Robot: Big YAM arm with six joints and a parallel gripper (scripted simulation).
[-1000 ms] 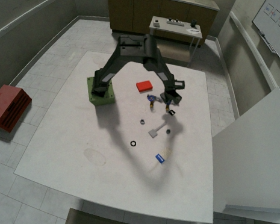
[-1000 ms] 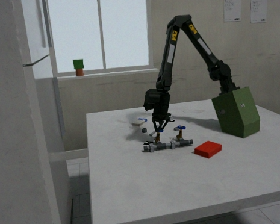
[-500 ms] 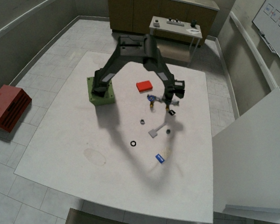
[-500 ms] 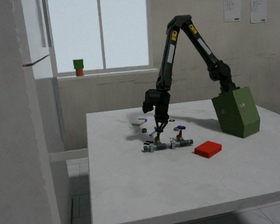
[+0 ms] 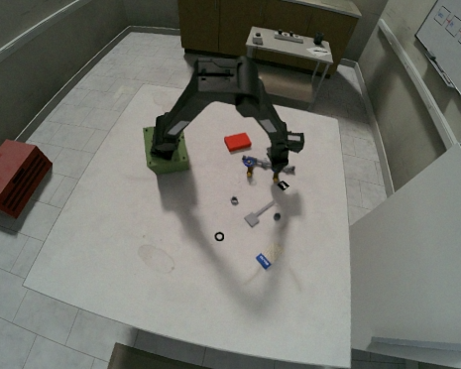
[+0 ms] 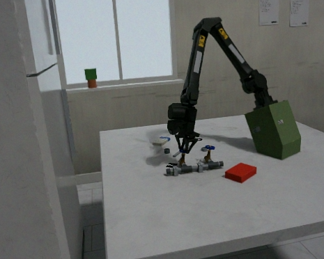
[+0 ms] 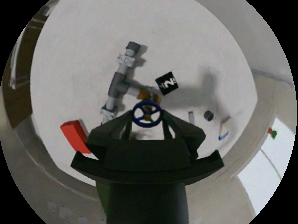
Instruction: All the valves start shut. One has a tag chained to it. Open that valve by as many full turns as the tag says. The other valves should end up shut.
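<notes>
My gripper is now 5 cm short of the small black tag, 3 cm to the left of it and 8 cm above it. Round my hand: grey paddle-shaped tool: 5 cm behind, 20 cm to the right, 8 cm below; then red block: 20 cm behind, 17 cm to the left, 7 cm below; then blue card: 2 cm ahead, 37 cm to the right, 8 cm below.
</notes>
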